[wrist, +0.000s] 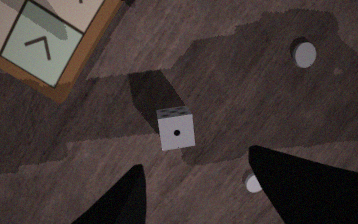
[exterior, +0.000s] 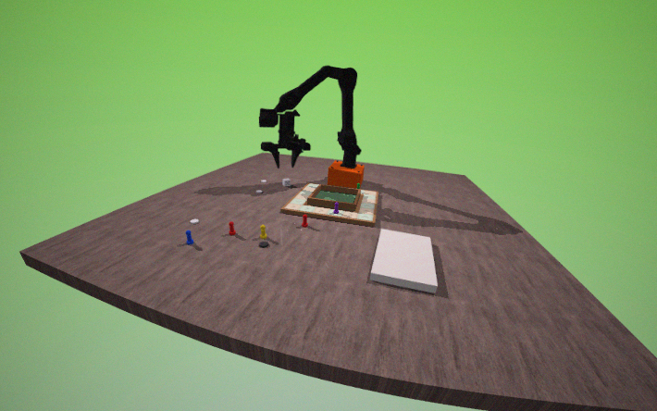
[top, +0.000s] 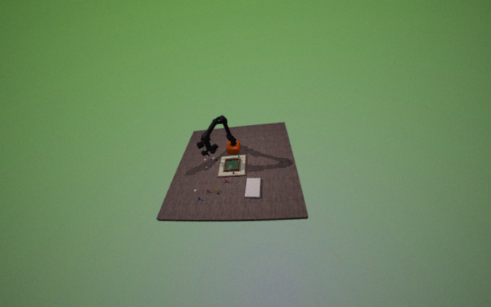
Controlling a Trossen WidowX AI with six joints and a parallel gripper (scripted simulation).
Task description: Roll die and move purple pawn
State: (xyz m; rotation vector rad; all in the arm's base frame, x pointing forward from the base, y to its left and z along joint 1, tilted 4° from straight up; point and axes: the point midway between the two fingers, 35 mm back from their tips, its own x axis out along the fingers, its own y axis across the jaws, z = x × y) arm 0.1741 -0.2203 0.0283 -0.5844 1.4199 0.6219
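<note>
The die lies 6 cm below my gripper tip. From my gripper tip the other things lie so: purple pawn 27 cm to the left, 20 cm ahead, 5 cm below; green pawn 29 cm to the left, 5 cm below, 2 cm behind; tray 23 cm to the left, 9 cm ahead, 7 cm below.
</note>
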